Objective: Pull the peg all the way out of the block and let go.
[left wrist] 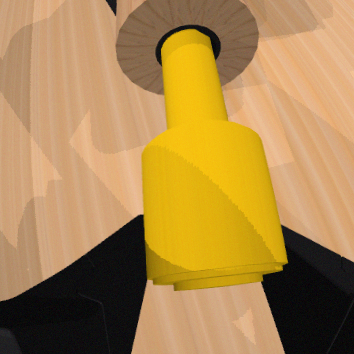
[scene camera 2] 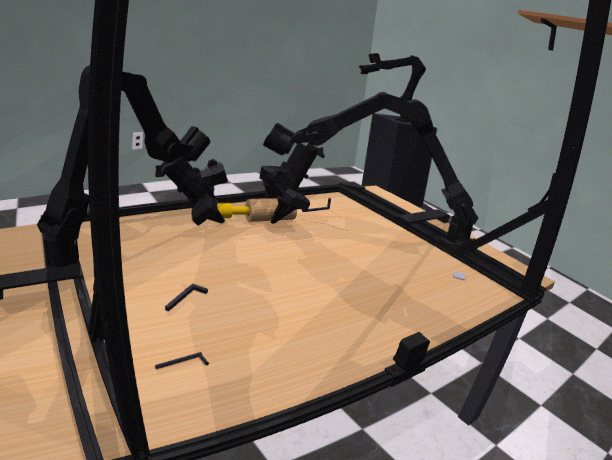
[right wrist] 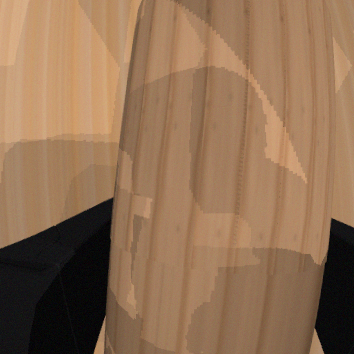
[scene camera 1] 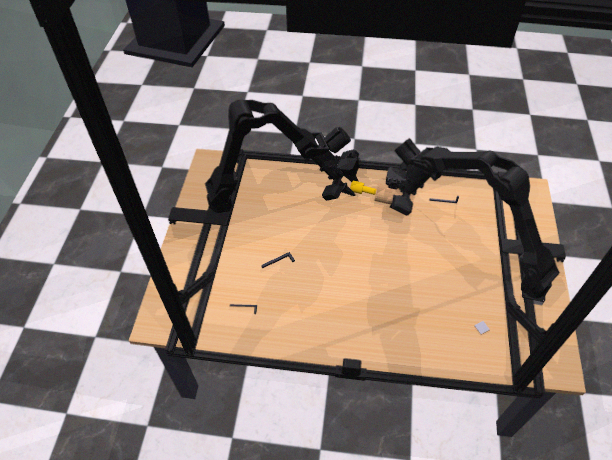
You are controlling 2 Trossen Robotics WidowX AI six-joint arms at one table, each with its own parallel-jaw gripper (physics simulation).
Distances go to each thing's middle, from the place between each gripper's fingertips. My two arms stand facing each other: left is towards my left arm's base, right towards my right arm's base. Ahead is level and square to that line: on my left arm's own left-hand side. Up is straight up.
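Yellow peg (left wrist: pixel 210 219): 20 mm above my left hand and 40 mm to the right of it; relative to my right hand, the peg is 30 mm above and 80 mm to the left. Wooden block (scene camera 2: pixel 260 209): 130 mm to the right of my left hand, 20 mm above it and 10 mm behind it; relative to my right hand, the block is 10 mm to the right, 10 mm behind and 20 mm above.
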